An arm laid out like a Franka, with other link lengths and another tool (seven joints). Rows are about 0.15 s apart.
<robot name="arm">
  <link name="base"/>
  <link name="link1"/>
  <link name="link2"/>
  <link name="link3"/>
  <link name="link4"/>
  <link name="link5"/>
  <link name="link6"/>
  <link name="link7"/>
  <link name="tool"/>
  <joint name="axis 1" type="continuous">
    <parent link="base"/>
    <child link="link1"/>
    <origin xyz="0 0 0.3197" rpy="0 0 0"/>
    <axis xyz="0 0 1"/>
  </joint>
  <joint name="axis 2" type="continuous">
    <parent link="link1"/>
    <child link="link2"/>
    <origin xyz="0 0 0" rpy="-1.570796 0 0"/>
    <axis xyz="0 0 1"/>
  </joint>
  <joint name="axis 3" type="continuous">
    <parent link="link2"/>
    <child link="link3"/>
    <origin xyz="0 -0.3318 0" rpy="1.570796 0 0"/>
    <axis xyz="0 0 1"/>
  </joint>
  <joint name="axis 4" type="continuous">
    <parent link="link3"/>
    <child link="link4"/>
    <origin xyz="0.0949 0 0" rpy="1.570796 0 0"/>
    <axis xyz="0 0 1"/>
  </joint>
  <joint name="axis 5" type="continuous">
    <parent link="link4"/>
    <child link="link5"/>
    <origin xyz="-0.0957 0.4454 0" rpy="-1.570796 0 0"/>
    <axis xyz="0 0 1"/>
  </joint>
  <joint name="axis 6" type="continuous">
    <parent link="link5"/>
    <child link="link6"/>
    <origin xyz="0 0 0" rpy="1.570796 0 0"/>
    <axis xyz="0 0 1"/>
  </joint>
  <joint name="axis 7" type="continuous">
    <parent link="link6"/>
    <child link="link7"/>
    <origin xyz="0.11 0 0" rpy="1.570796 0 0"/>
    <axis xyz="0 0 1"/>
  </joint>
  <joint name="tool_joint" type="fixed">
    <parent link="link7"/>
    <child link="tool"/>
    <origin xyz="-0.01 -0.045 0.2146" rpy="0 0.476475 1.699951"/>
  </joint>
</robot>
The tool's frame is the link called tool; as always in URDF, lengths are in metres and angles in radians. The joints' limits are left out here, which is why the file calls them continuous.
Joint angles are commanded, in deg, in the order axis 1, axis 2, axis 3, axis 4, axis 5, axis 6, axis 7. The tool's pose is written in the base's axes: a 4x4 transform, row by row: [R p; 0 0 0 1], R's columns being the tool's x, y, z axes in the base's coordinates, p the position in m. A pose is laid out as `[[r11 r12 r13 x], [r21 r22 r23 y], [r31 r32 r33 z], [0 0 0 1]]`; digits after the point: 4 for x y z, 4 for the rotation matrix.
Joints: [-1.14 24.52 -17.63 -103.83 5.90 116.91 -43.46]
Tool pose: [[0.3068 -0.9508 -0.0436 0.6423], [-0.8678 -0.2606 -0.4231 -0.1756], [0.3909 0.1677 -0.9050 0.1668], [0 0 0 1]]
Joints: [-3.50 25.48 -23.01 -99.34 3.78 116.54 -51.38]
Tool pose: [[0.3288 -0.9444 0.0045 0.6331], [-0.8252 -0.2896 -0.4850 -0.2762], [0.4594 0.1558 -0.8745 0.1998], [0 0 0 1]]
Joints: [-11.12 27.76 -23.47 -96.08 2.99 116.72 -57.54]
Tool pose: [[0.3160 -0.9488 -0.0046 0.5993], [-0.8209 -0.2709 -0.5028 -0.3737], [0.4758 0.1626 -0.8644 0.2022], [0 0 0 1]]
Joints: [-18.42 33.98 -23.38 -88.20 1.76 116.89 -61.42]
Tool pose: [[0.3052 -0.9520 -0.0247 0.5783], [-0.8003 -0.2423 -0.5485 -0.4673], [0.5161 0.1872 -0.8358 0.1943], [0 0 0 1]]
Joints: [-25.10 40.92 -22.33 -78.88 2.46 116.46 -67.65]
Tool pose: [[0.3330 -0.9429 -0.0047 0.5640], [-0.7798 -0.2726 -0.5635 -0.5408], [0.5301 0.1913 -0.8261 0.1828], [0 0 0 1]]
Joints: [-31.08 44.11 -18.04 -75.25 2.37 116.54 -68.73]
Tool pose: [[0.3123 -0.9500 0.0014 0.5530], [-0.8001 -0.2638 -0.5388 -0.5680], [0.5122 0.1672 -0.8424 0.1605], [0 0 0 1]]
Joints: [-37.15 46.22 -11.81 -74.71 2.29 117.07 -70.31]
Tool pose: [[0.3027 -0.9528 0.0218 0.5418], [-0.8355 -0.2764 -0.4749 -0.5730], [0.4585 0.1255 -0.8798 0.1245], [0 0 0 1]]
